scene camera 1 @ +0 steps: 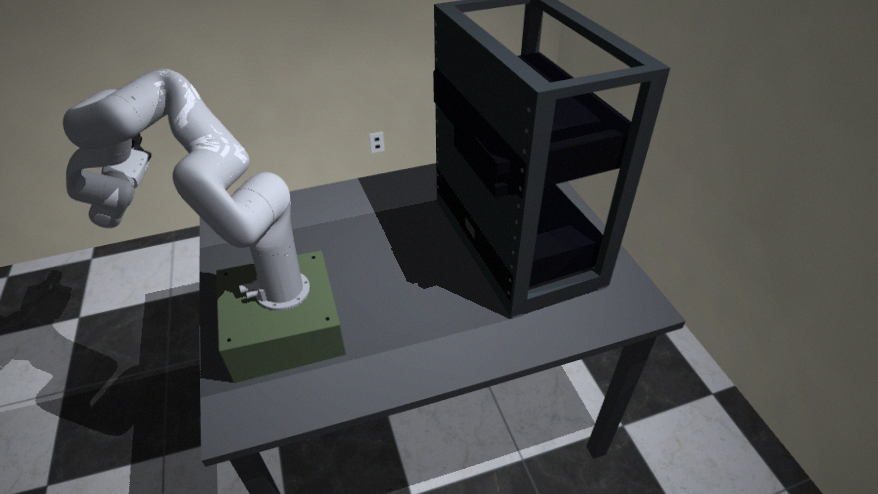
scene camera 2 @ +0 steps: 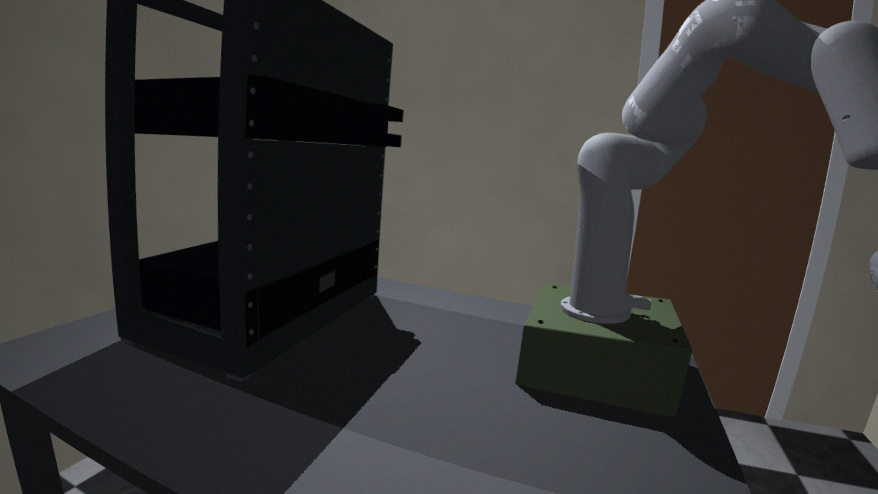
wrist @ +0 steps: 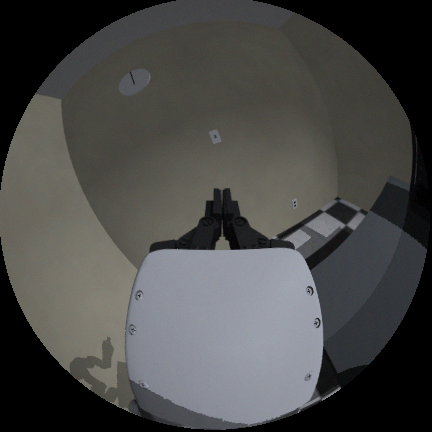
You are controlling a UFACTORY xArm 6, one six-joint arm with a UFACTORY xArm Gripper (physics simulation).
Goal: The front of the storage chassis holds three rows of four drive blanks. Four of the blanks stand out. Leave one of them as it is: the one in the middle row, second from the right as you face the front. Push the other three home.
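Frame: origin at the arm's base, x right, y back, z down, level; centimetres.
Seen in the pictures: gripper, between the fingertips: (wrist: 220,199); arm's base, origin of its link: (scene camera 1: 283,291) (scene camera 2: 595,311).
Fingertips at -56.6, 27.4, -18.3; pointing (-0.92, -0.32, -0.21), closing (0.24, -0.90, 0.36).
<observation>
Offsets run from my fingertips to a thing's top centre, as dx, dy, dz. Level surfaces: height alone.
The storage chassis (scene camera 1: 589,153) (scene camera 2: 313,113) is a black unit in the upper part of the grey rack (scene camera 1: 529,208) (scene camera 2: 233,184). Two dark blank ends stand out from its front, an upper one @(+67.9, -79.1, -15.8) (scene camera 1: 500,162) (scene camera 2: 395,114) and a lower one @(+67.9, -79.1, -10.1) (scene camera 1: 500,188) (scene camera 2: 394,140). The front is too dark to tell rows, columns or the other blanks, including the one to be left. My gripper (wrist: 220,199) is shut and empty, with its black fingertips together. In scene camera 1 it is at the far left, well away from the chassis; the chassis front does not show clearly in the wrist view.
The arm stands on a green base block (scene camera 1: 279,331) (scene camera 2: 601,368) on the grey table @(dz +29.7) (scene camera 1: 429,362) (scene camera 2: 429,442). The rack stands at the table's other end, with another black unit (scene camera 1: 561,251) (scene camera 2: 288,291) at its bottom. Walls surround the scene, with a brown door (scene camera 2: 736,245) behind the arm.
</observation>
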